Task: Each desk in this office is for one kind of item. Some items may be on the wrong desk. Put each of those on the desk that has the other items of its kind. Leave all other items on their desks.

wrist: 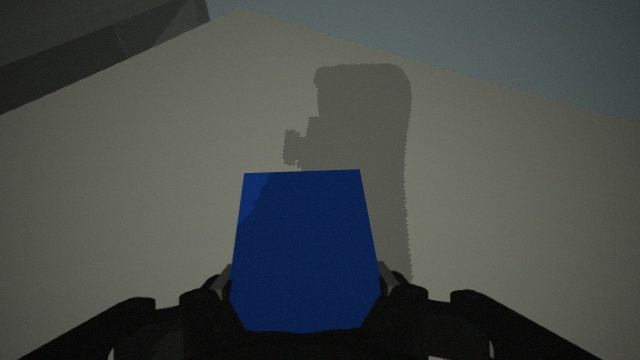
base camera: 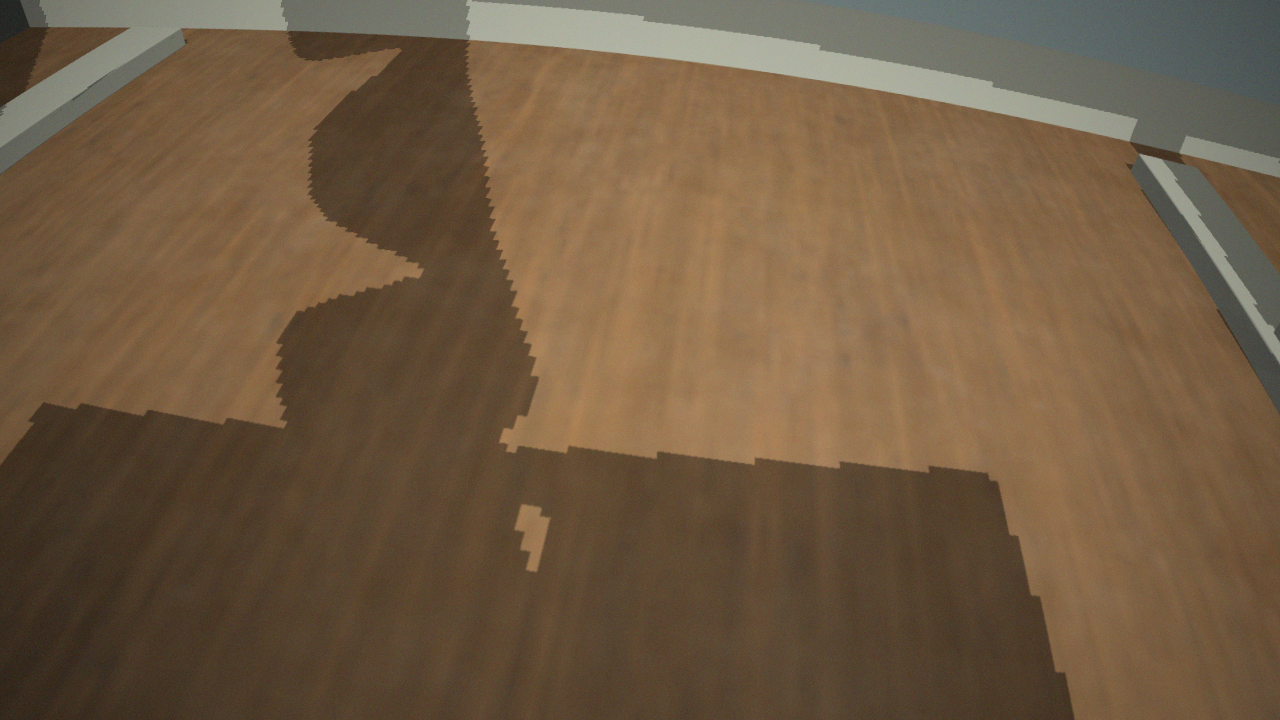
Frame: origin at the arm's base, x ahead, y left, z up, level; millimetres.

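Seen in the pictures: gripper, between the fingertips: [wrist: 306,282].
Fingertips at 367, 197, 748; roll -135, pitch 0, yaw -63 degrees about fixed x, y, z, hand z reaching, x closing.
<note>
A point is followed by its place in that frame, as x, y, z.
A plain blue block [wrist: 306,220] {382, 204, 775} fills the lower middle of the wrist view. My gripper [wrist: 306,282] {367, 197, 748} is shut on it, with one fingertip at each side of the block. Behind the block is a pale flat surface [wrist: 150,165] {512, 527, 554} that looks like a desk top, and the shadow of the arm and gripper falls on it. How far the block is above that surface is hard to tell. The gripper and the block do not show in the base camera view. Other desk items do not show in these views.
Low pale bars stand on the brown floor [base camera: 760,268] {581, -111, -397} at the left [base camera: 98,85] {834, 595, -377} and the right [base camera: 1203,255] {648, -554, -378}. A white skirting strip [base camera: 716,49] {983, -97, -377} crosses the far edge. A blue-grey wall [wrist: 525,45] {1016, 84, 609} lies beyond the pale surface, and a dark area is at upper left.
</note>
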